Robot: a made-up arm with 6 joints.
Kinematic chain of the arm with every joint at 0, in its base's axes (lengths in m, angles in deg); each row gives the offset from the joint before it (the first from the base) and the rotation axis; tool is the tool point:
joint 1: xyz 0 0 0.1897 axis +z
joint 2: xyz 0 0.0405 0 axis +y
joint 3: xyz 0 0 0.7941 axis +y
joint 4: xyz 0 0 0.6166 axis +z
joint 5: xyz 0 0 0 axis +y
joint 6: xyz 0 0 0.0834 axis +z
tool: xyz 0 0 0
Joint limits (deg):
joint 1: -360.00..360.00
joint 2: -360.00..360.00
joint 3: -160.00..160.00
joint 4: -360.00..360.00
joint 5: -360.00..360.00
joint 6: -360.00..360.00
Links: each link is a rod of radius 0.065 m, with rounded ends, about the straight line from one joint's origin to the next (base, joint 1, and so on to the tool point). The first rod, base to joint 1, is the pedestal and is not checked.
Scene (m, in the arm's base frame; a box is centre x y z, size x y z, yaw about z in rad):
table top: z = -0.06
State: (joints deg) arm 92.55 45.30 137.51 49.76 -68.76 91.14
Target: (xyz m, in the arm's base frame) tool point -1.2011 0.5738 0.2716
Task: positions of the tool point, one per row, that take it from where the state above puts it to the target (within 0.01 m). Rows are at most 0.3 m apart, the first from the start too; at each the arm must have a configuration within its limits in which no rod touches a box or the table.
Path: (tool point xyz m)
1: -0.1483 0.7217 0.0795
2: -0.3360 0.8182 0.0810
3: -0.5556 0.8574 0.1033
4: -0.7874 0.8303 0.1442
5: -1.0099 0.7340 0.2015
6: -1.2011 0.5739 0.2716

